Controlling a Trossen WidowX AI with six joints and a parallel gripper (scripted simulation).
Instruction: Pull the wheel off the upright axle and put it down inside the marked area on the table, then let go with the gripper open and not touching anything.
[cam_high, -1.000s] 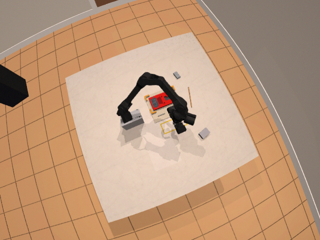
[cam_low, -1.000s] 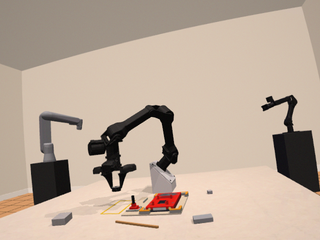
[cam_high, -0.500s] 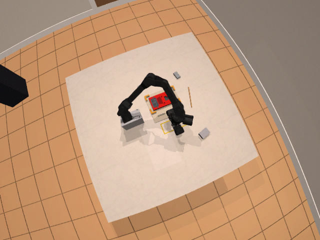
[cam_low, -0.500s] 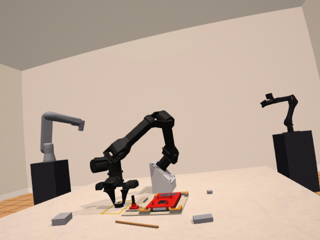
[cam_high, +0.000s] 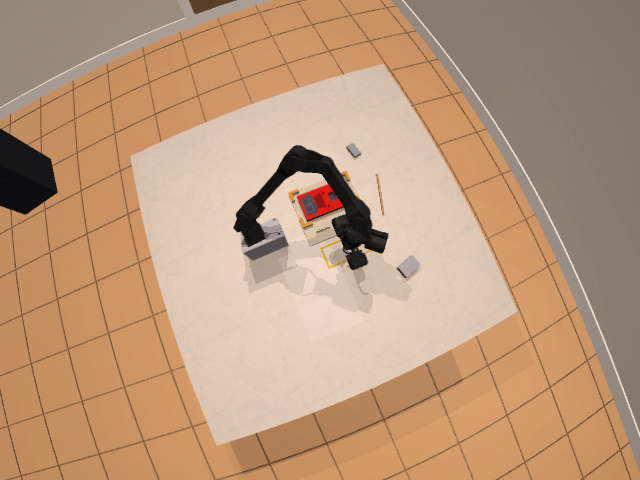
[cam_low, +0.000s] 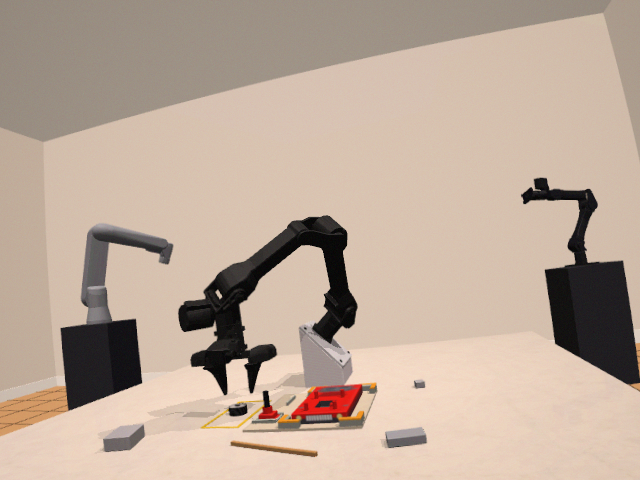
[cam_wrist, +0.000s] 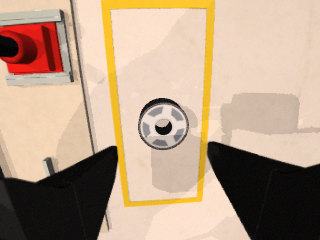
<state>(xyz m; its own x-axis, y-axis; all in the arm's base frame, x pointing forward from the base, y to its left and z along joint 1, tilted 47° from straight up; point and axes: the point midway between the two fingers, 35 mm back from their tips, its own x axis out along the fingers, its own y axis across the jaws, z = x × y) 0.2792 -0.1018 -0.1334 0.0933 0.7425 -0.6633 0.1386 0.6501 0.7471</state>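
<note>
The wheel is 3 cm below my gripper tip and 1 cm ahead of it. The rest, counted from my gripper tip: wooden rod (23 cm ahead, 12 cm to the left, 4 cm below).
</note>
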